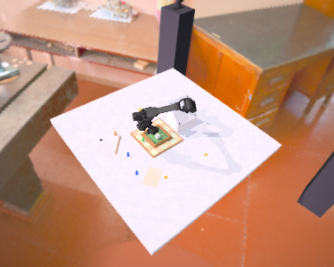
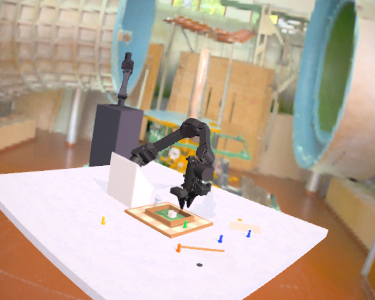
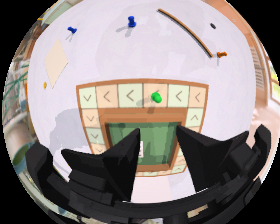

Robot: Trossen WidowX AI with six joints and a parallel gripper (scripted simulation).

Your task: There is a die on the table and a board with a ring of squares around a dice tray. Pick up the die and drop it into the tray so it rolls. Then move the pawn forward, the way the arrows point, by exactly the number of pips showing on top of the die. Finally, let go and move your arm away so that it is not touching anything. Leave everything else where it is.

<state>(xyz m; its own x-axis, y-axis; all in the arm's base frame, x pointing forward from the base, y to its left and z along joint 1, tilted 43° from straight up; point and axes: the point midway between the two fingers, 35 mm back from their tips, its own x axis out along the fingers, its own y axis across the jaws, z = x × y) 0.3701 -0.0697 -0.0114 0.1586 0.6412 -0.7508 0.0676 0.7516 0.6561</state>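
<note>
Now: gripper tip 60 mm above the green pawn, 20 mm short of it and 10 mm to the left of it. Also, from my gripper tip: white die (80 mm behind, 60 mm below, 40 mm to the left); green tray (80 mm below, 80 mm behind, 30 mm to the left); pale card (260 mm to the left, 190 mm ahead, 90 mm below).
</note>
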